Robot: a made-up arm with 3 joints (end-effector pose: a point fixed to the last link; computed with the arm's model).
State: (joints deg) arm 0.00 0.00 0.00
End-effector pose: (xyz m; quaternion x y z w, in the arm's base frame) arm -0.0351 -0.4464 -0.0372 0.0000 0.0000 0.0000 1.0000
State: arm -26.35 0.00 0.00
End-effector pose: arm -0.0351 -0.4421 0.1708 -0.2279 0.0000 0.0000 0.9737
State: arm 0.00 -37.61 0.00
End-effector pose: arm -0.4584 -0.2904 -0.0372 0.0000 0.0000 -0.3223 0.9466
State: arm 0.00 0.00 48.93
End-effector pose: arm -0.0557 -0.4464 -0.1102 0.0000 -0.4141 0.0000 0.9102
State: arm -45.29 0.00 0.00
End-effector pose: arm -0.0351 -0.3814 0.3081 -0.3850 0.0000 0.0000 0.9229
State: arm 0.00 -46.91 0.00
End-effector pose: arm -0.5405 -0.2120 -0.0372 0.0000 0.0000 -0.3980 0.9174
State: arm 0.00 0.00 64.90
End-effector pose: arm -0.0484 -0.4464 -0.1345 0.0000 -0.5366 0.0000 0.8439
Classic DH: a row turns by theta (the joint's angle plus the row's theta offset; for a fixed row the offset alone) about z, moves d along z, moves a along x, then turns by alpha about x. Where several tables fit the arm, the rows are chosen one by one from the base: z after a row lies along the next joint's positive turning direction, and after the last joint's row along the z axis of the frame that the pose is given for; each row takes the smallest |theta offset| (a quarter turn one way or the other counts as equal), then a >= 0, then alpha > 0; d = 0 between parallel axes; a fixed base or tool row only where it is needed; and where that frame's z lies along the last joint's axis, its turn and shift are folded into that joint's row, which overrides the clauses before.
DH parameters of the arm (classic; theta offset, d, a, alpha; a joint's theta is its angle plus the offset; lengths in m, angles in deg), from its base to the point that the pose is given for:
base (fixed): 90 0.0575 0 90
joint 1: 0 -0.0177 0.2532 -90
joint 2: -90 -0.1538 0.0525 90
joint 3: 0 0.6996 -0.0699 -90
tool (fixed): 0 0.0591 0 0

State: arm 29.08 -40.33 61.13
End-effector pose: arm -0.4956 -0.1355 -0.2312 0.0332 -0.3875 -0.4072 0.8264
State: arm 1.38 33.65 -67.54
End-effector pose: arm 0.4369 -0.2829 -0.0160 -0.1513 0.5291 0.2470 0.7976
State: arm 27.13 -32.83 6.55
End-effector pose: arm -0.4169 -0.2394 -0.1810 0.2089 0.0129 -0.2871 0.9347
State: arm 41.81 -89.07 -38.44
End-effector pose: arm -0.7166 0.1973 0.1480 0.4559 0.4555 -0.5349 0.5464
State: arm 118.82 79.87 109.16
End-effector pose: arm 0.6744 0.1375 0.3038 -0.6488 0.6382 0.3486 0.2242
